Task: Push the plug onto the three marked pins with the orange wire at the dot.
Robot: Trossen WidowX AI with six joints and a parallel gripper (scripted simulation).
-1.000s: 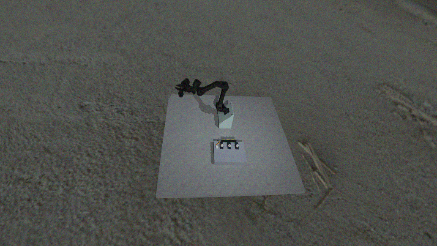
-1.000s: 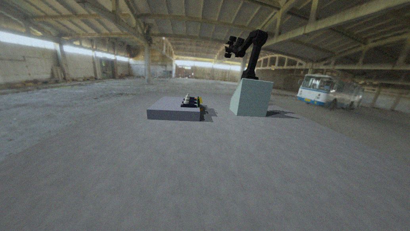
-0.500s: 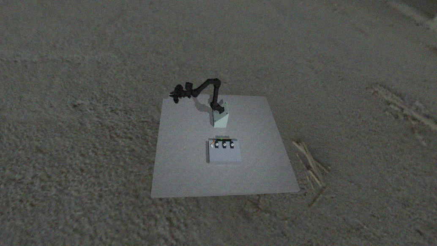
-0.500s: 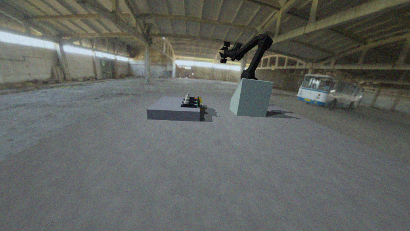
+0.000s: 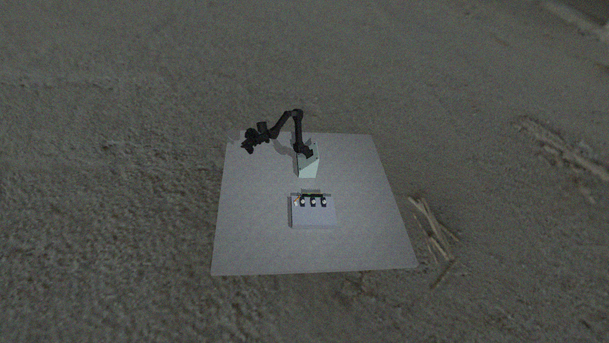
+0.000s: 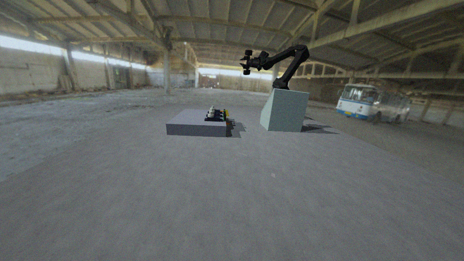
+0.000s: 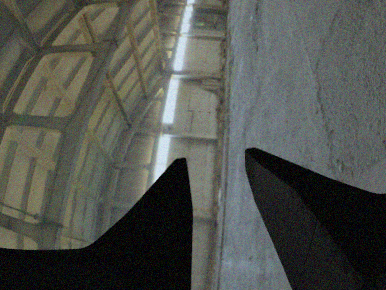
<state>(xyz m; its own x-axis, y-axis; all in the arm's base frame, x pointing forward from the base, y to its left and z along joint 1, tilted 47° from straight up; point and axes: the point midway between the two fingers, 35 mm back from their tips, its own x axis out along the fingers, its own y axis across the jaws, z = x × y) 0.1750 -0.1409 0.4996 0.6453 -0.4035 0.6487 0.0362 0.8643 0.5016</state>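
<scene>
My gripper tip is now 120 mm short of the bright green band, 470 mm to the right of it and 320 mm above it. From my gripper tip the other things lie so: grey printed holder 280 mm ahead, 490 mm to the left, 370 mm below; dark dot 120 mm ahead, 470 mm to the left, 320 mm below.
</scene>
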